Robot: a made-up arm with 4 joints.
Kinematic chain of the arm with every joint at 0, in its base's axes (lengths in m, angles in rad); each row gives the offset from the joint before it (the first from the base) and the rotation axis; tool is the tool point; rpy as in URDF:
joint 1: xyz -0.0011 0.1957 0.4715 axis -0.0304 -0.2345 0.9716
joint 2: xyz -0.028 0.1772 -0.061 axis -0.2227 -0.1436 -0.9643
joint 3: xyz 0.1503 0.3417 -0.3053 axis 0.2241 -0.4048 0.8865
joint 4: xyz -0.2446 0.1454 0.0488 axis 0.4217 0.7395 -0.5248
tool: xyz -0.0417 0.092 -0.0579 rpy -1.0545 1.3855 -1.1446
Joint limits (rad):
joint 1: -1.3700..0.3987
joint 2: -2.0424..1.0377
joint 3: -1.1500..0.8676
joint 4: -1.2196..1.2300
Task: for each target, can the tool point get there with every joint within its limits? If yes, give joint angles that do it. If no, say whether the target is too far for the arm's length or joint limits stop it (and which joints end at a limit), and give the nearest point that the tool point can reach.
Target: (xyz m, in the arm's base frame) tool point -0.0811 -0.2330 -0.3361
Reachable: no: joint limits stop it (at a limit: joint 1, joint 2, joint 3, joint 4) | nearest point 0.3035 -0.1969 -0.1701 | short by 0.421 m
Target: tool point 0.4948 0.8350 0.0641
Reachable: yes | joints -0.4001 0.4008 -0.4679 0.5297
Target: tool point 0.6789 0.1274 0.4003
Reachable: no: joint limits stop it (at a limit: joint 2, joint 3, joint 4) | nearest point 0.6994 0.2096 0.0545 | short by 0.356 m
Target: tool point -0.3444 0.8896 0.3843
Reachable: yes | joints -0.7282 -1.2515 -0.1275 -0.2960
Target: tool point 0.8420 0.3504 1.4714
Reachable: no: too far | nearest point 0.4313 0.9655 0.4412 | short by 1.268 m
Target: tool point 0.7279 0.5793 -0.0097
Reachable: yes | joints -1.0480 0.1324 -0.7622 0.0903
